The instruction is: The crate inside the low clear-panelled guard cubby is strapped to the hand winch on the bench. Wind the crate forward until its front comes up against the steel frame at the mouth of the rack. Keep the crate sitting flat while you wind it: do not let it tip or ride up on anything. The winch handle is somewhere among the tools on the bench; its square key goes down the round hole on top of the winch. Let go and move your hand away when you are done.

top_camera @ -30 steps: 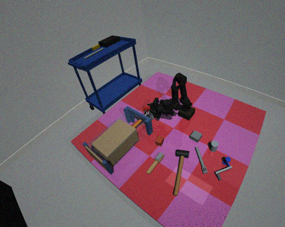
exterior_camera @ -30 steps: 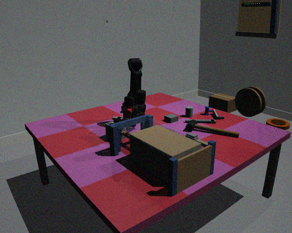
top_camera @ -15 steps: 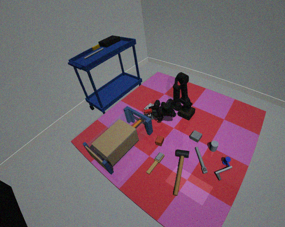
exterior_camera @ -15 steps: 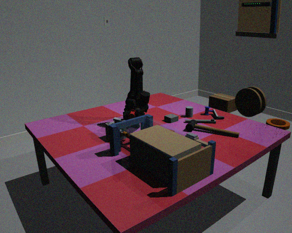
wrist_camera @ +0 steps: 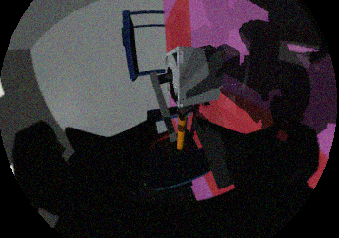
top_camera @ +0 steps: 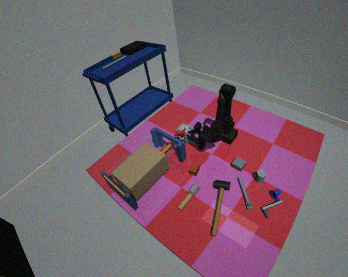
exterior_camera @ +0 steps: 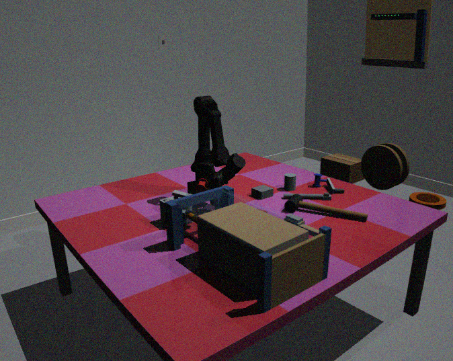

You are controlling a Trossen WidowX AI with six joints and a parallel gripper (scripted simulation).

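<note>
Now: the red-knobbed winch handle 2 cm ahead of my gripper tip, 4 cm to the right of it and 1 cm above it. The rest, counted from my gripper tip: frame: 12 cm ahead, 7 cm to the right; red knob: 5 cm ahead, 2 cm to the right, 4 cm above; grey winch: 5 cm behind, 9 cm to the right, 7 cm below.
</note>
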